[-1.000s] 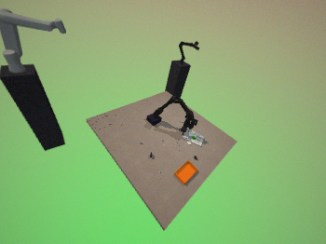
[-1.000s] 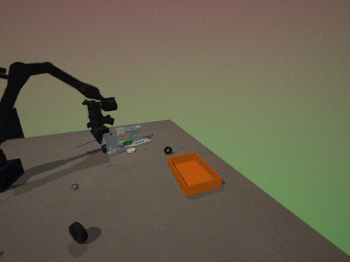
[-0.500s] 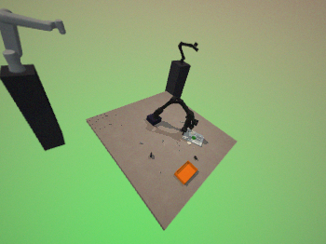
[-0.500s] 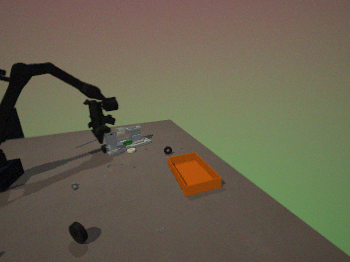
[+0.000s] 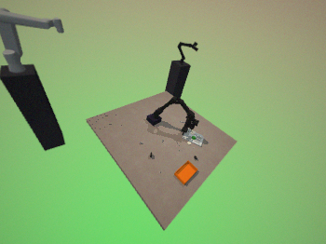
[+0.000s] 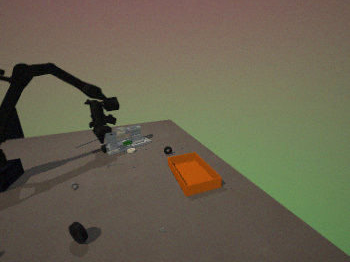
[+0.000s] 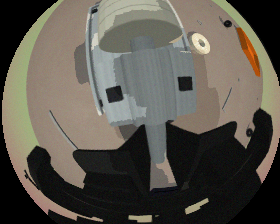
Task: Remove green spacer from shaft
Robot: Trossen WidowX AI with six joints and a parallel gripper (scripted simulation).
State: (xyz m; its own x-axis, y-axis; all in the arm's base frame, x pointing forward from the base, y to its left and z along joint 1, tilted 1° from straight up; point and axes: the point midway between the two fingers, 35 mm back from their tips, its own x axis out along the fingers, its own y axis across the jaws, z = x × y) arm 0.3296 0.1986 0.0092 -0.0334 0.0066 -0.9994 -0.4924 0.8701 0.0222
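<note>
Right now my gripper tip is 60 mm short of the grey shaft, 30 mm to the right of it and 30 mm below it. Round my gripper tip: pale spacer (140 mm ahead, 40 mm to the right, 40 mm below); then green spacer (110 mm ahead, 60 mm to the left, 30 mm below); then orange tray (380 mm ahead, 310 mm to the right, 40 mm below).
</note>
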